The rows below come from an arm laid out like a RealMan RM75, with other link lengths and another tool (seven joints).
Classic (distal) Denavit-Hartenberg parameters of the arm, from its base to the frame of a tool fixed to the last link. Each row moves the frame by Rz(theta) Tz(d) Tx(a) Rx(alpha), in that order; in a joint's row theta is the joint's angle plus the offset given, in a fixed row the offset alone. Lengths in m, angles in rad.
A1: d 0.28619; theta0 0; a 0; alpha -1.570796
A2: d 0; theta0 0; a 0; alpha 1.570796
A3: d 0.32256; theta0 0; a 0; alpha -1.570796
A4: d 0; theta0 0; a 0; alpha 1.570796
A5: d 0.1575; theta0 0; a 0; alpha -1.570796
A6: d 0; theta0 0; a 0; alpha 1.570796
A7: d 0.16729; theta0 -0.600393; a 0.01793; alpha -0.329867
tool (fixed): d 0.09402; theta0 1.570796; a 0; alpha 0
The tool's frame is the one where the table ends.
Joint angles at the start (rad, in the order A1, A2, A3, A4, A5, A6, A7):
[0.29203 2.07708 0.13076 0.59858 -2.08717 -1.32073 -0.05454]
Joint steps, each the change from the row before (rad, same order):
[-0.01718 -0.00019 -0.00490 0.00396 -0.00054 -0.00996 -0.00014]
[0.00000 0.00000 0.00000 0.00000 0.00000 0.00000 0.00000]
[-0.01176 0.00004 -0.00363 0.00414 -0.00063 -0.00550 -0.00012]
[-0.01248 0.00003 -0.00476 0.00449 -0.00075 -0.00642 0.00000]
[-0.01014 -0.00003 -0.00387 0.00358 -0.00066 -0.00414 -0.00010]
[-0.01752 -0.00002 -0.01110 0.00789 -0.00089 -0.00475 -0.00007]
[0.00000 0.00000 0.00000 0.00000 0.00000 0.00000 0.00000]
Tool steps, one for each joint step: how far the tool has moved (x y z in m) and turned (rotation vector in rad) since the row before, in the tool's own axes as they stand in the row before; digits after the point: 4 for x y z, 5 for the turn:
[0.0028 0.0003 -0.0048 0.00072 -0.00809 0.00973]
[0.0000 0.0000 0.0000 0.00000 0.00000 0.00000]
[0.0023 0.0004 -0.0031 0.00013 -0.00457 0.00789]
[0.0027 0.0007 -0.0032 -0.00058 -0.00435 0.00840]
[0.0023 0.0003 -0.0026 0.00043 -0.00289 0.00692]
[0.0058 0.0008 -0.0043 0.00062 0.00023 0.01418]
[0.0000 0.0000 0.0000 0.00000 0.00000 0.00000]

